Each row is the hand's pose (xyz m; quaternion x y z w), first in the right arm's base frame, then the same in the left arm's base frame.
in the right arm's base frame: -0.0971 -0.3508 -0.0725 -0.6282 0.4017 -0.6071 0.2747
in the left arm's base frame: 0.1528 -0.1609 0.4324 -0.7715 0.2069 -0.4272 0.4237
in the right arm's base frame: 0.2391 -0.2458 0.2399 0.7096 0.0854 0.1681 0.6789
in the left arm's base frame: 0.4046 0.1384 0.6943 0.6623 0.3649 0.3150 0.5736
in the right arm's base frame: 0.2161 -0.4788 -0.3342 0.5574 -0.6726 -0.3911 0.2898
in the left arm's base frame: 0.4301 -0.0837 0.1161 0.7095 -0.4280 -0.3301 0.4522
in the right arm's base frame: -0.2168 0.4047 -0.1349 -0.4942 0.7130 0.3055 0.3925
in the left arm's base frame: -0.4060 0.3651 0.4434 -0.6646 0.5462 0.4624 0.2149
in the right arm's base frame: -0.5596 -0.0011 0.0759 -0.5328 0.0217 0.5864 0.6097
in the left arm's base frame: -0.3937 -0.1566 0.6765 -0.4539 -0.1019 0.7946 0.3902
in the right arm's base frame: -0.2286 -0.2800 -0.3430 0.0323 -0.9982 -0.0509 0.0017
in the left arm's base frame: -0.0381 -0.1950 0.1918 0.3453 -0.9309 -0.0585 0.1041
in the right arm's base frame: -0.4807 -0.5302 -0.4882 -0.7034 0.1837 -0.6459 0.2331
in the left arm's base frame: -0.1087 -0.5522 0.0709 -0.7764 -0.0261 -0.4724 0.4163
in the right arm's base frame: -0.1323 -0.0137 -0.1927 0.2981 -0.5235 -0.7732 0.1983
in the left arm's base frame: -0.0979 0.0811 0.3435 0.3833 -0.3751 -0.6962 0.4772
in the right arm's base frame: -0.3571 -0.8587 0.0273 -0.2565 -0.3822 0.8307 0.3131
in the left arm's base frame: 0.2725 -0.7182 0.5358 -0.0453 -0.4223 0.9030 0.0650
